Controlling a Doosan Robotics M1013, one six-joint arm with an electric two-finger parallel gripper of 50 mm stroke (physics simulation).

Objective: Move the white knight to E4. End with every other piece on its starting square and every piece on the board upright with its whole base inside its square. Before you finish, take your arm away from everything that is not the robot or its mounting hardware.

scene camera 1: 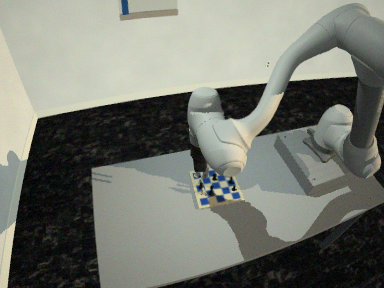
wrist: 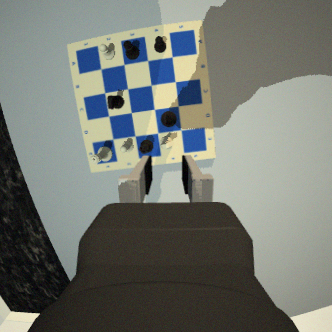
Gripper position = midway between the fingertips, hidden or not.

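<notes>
A chessboard (scene camera 1: 223, 194) is part of the scene, and the same chessboard (wrist: 176, 80) can be seen again together with the gripper (wrist: 166, 167).
</notes>
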